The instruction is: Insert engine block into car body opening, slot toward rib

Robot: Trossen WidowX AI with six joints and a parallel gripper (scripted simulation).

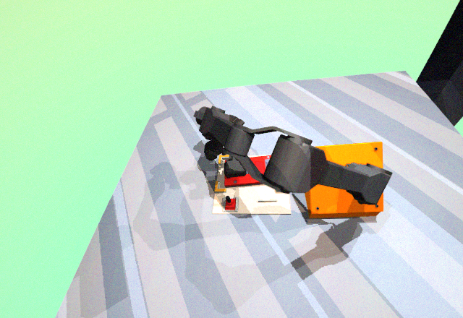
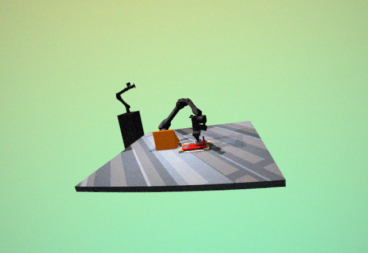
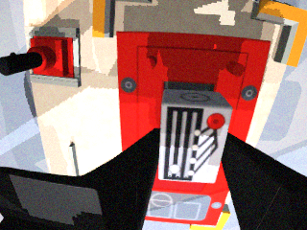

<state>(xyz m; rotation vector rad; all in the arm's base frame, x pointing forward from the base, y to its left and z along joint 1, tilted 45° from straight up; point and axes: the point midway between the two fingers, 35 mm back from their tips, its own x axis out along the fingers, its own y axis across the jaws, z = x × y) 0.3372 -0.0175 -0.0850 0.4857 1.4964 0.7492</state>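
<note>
Right now the grey engine block is 1 cm below my gripper tip.
</note>
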